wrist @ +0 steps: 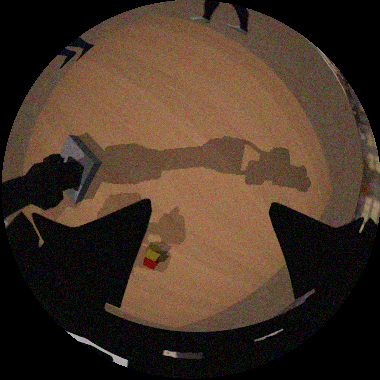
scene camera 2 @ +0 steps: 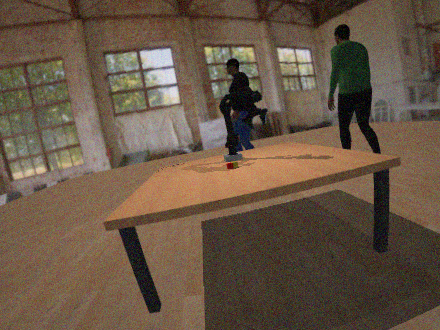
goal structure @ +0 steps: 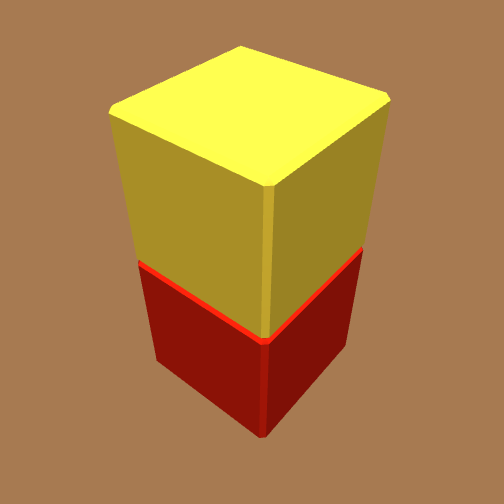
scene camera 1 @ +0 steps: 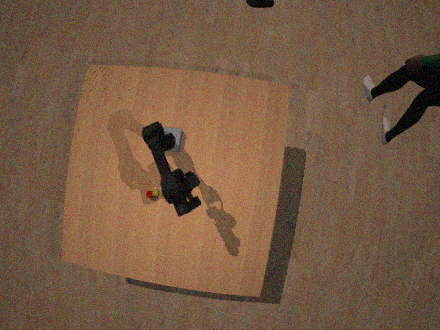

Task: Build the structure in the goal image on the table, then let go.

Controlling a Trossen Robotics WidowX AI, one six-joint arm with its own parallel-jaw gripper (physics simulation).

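Pixels of known places: gripper, fingertip midpoint: [wrist: 214,207] [scene camera 2: 259,127]; arm's base, link origin: [wrist: 72,172] [scene camera 2: 233,154] [scene camera 1: 168,142].
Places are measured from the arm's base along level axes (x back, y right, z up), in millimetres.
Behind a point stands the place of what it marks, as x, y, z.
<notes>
A small red block [scene camera 1: 149,194] {-281, 127, -10} [scene camera 2: 229,166] {-297, 137, -26} [wrist: 150,263] {-282, 125, -10} and a small yellow block [scene camera 1: 156,192] {-272, 85, -10} [scene camera 2: 236,165] {-290, 88, -32} [wrist: 153,254] {-275, 88, -10} sit side by side on the table [scene camera 1: 115,240] {-558, 381, -43} [scene camera 2: 200,192] {-637, 394, -43} [wrist: 175,80] {-107, -312, -43}, seemingly touching. Part of the yellow block looks dark in shade. My gripper [scene camera 1: 189,194] {-250, -128, 173} [wrist: 214,207] {-250, -128, 173} is open and empty, high above the table. In scene camera 1 it appears to the right of the blocks. In the wrist view the blocks lie below and left of the middle, near the left finger. In scene camera 2 the gripper is hard to make out against a person behind it.
The grey arm base [scene camera 1: 176,138] {18, -45, -1} [scene camera 2: 233,157] {-43, 15, -16} [wrist: 93,165] {-55, -44, -9} stands on the table, near the blocks. Shadows of the arm cross the table and reach the blocks. A person in green [scene camera 2: 352,67] and a person in black [scene camera 2: 239,82] stand beyond the table.
</notes>
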